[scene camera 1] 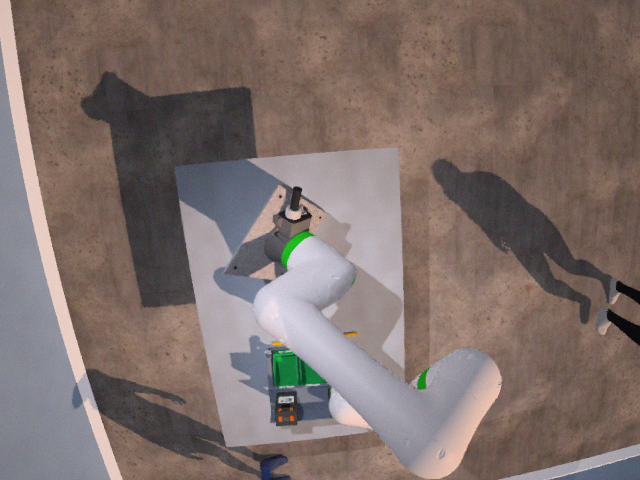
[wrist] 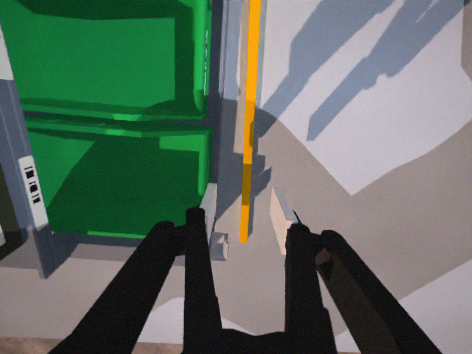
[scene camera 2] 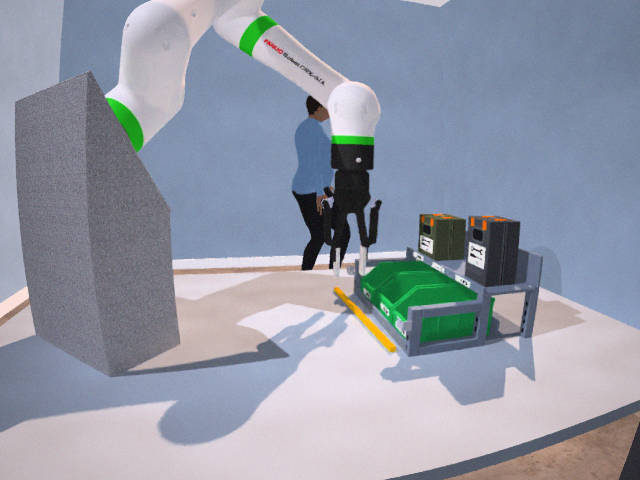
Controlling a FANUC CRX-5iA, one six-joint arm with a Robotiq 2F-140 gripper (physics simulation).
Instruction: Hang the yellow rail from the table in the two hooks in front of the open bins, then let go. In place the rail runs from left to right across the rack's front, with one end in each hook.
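Frame: origin at the arm's base, x back, y up, z left, level; millimetres.
Where they show: gripper, fingertip midpoint: (wrist: 243,198) (scene camera 2: 349,274); arm's base at its link origin: (scene camera 1: 284,238) (scene camera 2: 87,155).
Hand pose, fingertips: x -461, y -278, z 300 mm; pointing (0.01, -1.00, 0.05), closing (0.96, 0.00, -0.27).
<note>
Each offset is from my fingertips to the top centre of the thing. "pt": to the spot under its first point. Level surfaces: height alone.
The yellow rail {dy -56, dx -24, dz -92 mm} (scene camera 1: 351,334) (scene camera 2: 364,319) (wrist: 250,100) lies on the table {dy -66 mm} (scene camera 2: 289,439) just in front of the rack {pt dy +19, dx -157, dz -272 mm} (scene camera 1: 268,369) (scene camera 2: 413,338), roughly along its front and outside the hooks. One hook {pt dy -4, dx -91, dz -300 mm} (scene camera 2: 403,325) is at the rack's near front corner in scene camera 2. The other hook (scene camera 2: 351,269) (wrist: 219,247) is at the far corner, beside the rail's far end. My gripper (scene camera 2: 350,263) (wrist: 243,198) is partly open and empty, pointing down above that end. In the wrist view its fingertips stand on either side of the rail's end. The arm hides the gripper and the rail's middle in scene camera 1.
Open green bins {dy +15, dx -157, dz -82 mm} (scene camera 1: 285,369) (scene camera 2: 434,281) (wrist: 105,65) sit in the rack behind the rail. A dark box {dy +158, dx -277, dz -170 mm} (scene camera 1: 285,400) (scene camera 2: 506,253) and an olive box {dy +133, dx -219, dz +50 mm} (scene camera 2: 449,240) stand on the rack's rear shelf. A grey pedestal (scene camera 2: 129,248) carries the arm. A person (scene camera 2: 310,149) stands beyond the table.
</note>
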